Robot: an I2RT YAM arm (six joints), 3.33 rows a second.
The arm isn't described. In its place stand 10 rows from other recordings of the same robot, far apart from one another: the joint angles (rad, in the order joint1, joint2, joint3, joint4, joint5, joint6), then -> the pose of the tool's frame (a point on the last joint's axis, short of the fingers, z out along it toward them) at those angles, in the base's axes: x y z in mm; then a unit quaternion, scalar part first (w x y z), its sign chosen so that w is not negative.
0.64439 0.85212 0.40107 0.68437 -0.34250 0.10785 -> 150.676 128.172 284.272 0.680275 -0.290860 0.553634 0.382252
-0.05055 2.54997 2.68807 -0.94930 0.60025 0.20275 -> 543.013 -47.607 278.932 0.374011 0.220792 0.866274 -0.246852
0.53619 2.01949 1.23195 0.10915 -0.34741 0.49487 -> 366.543 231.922 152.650 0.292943 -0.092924 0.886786 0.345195
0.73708 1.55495 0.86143 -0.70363 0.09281 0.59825 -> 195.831 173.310 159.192 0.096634 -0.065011 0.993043 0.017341
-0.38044 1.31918 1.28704 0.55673 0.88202 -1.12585 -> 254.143 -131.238 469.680 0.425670 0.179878 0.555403 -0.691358
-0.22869 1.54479 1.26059 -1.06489 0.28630 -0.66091 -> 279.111 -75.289 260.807 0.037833 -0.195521 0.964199 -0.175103
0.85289 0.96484 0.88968 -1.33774 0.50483 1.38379 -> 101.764 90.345 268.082 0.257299 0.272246 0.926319 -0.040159
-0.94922 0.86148 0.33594 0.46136 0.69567 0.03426 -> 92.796 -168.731 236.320 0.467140 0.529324 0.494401 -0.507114
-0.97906 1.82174 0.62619 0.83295 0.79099 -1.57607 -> 159.588 -282.837 128.144 0.152034 0.014197 -0.790255 0.593449
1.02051 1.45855 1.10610 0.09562 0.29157 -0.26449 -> 189.464 289.256 320.120 0.604047 -0.398406 0.680382 0.116104
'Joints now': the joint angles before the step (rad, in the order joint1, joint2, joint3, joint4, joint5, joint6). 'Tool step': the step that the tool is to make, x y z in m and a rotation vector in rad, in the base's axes. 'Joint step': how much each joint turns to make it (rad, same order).
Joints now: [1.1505, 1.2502, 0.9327, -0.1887, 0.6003, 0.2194]
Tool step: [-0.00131, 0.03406, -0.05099, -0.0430, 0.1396, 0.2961]
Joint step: [0.0184, 0.1563, -0.0537, 0.1379, -0.2950, -0.0537]
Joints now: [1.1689, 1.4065, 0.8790, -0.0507, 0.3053, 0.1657]
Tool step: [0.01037, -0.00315, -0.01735, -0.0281, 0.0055, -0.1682]
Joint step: [-0.0214, 0.0431, -0.0184, 0.0032, 0.1242, 0.0842]
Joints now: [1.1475, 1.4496, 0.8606, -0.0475, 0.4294, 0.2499]
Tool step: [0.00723, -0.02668, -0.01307, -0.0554, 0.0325, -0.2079]
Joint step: [-0.0476, -0.0352, -0.0491, -0.1073, 0.1196, 0.1212]
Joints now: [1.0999, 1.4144, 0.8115, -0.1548, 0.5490, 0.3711]
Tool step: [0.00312, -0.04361, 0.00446, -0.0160, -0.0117, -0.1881]
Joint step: [-0.0782, -0.1364, -0.0735, -0.1151, 0.0906, 0.0782]
